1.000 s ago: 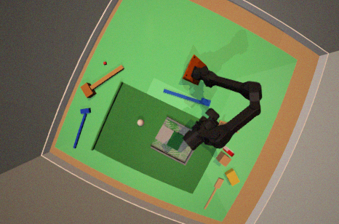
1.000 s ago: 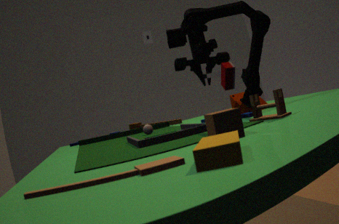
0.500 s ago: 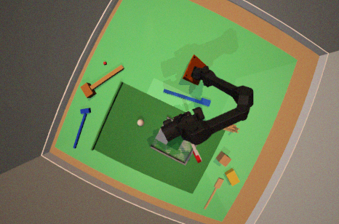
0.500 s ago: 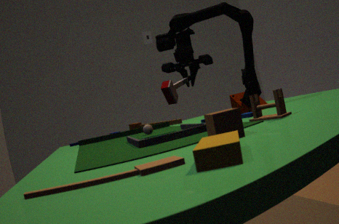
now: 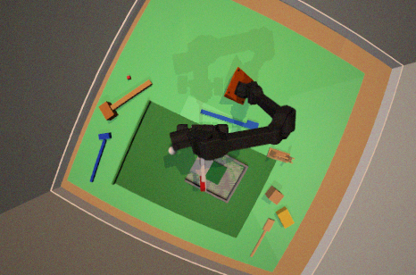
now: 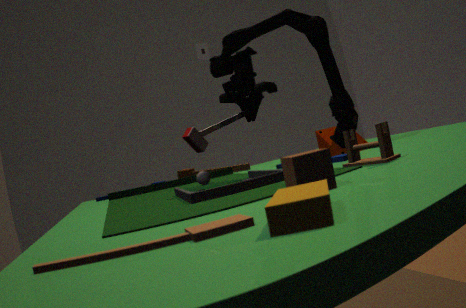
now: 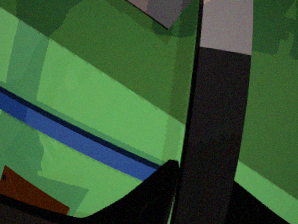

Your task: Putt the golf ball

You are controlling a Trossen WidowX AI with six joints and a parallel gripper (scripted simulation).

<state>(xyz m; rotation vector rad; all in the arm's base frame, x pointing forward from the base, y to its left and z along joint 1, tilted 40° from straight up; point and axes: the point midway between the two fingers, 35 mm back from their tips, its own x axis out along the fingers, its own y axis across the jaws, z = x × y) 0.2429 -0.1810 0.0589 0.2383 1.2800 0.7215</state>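
Now: the red putter 11 cm ahead of my gripper tip and 5 cm to the left of it. Also, from my gripper tip: blue putter (33 cm ahead, 46 cm to the right, 15 cm below); then white golf ball (15 cm ahead, 10 cm to the right, 14 cm below); then brown block (18 cm ahead, 47 cm to the left, 13 cm below).
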